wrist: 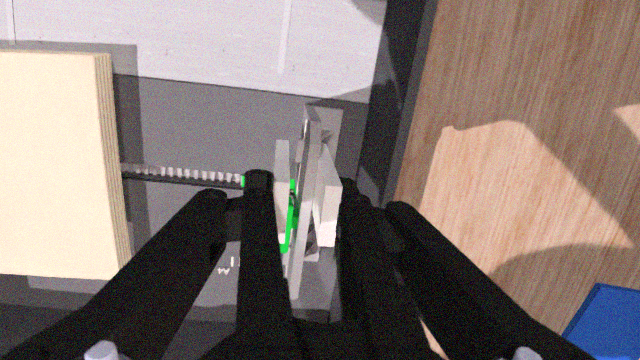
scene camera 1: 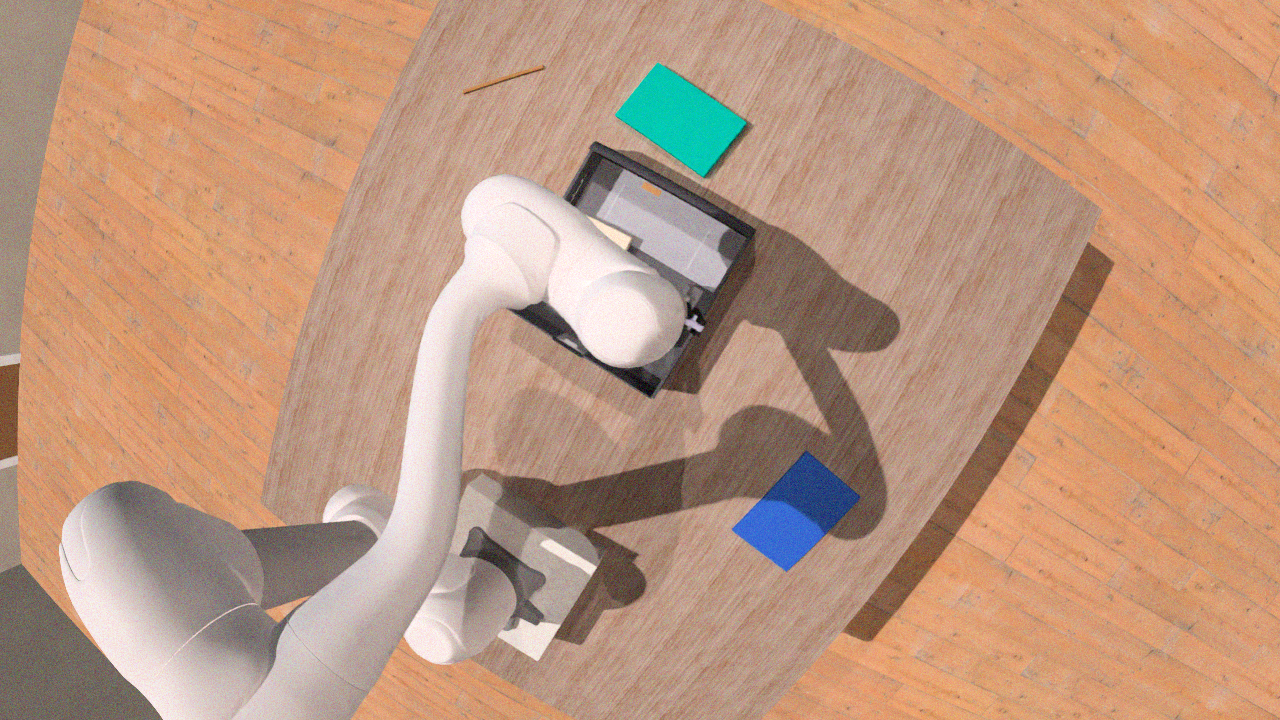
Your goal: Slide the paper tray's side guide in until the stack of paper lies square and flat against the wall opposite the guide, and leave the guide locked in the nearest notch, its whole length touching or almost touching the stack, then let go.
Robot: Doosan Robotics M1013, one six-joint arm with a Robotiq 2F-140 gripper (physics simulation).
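Frame: origin at the arm's base, x back, y up, z left, level; centimetres.
Seen in the pictures: gripper, fingertip midpoint: [wrist: 299,164]; arm's base, link origin: [scene camera 1: 492,579].
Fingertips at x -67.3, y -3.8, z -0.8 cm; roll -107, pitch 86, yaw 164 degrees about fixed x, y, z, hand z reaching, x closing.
Observation:
Pixels of each thing's top centre, then the offset from my fingertips to it. "spot": a spot on its surface instead.
- dark paper tray, top centre: [wrist: 92,169] [scene camera 1: 621,268] dz +10.2, dx -0.1, dy +4.9 cm
- paper, top centre: [wrist: 28,177] [scene camera 1: 585,264] dz +17.0, dx +3.4, dy -0.4 cm
- grey upright side guide, top centre: [wrist: 286,230] dz +0.4, dx +2.7, dy +3.6 cm
- green latch part, surface spot: [wrist: 285,242] spot: dz +0.4, dx +3.5, dy +3.6 cm
- teal flat block, top centre: [scene camera 1: 679,117] dz +17.5, dx -27.8, dy -2.9 cm
- thin brown stick, top centre: [scene camera 1: 501,78] dz +53.1, dx -18.5, dy -4.0 cm
- blue flat block, top centre: [scene camera 1: 796,515] dz -40.6, dx +21.3, dy -3.9 cm
The dark paper tray [scene camera 1: 675,188] [wrist: 411,100] stands on the table. A cream stack of paper [scene camera 1: 613,233] [wrist: 50,160] lies in it; in the wrist view it is at the left, and its far side is out of frame. The grey upright side guide [wrist: 303,200], with a green latch part [wrist: 285,242], stands near the tray's right wall. A wide gap with a toothed rail [wrist: 200,176] separates guide and stack. My gripper [wrist: 299,164] is shut on the guide, one pad on each side. The arm hides most of the gripper and guide in the scene view.
A teal flat block [scene camera 1: 682,120] lies beyond the tray, with a thin brown stick [scene camera 1: 503,79] to its left. A blue flat block [scene camera 1: 795,511] [wrist: 607,320] lies at the lower right. My arm reaches over the tray from the lower left.

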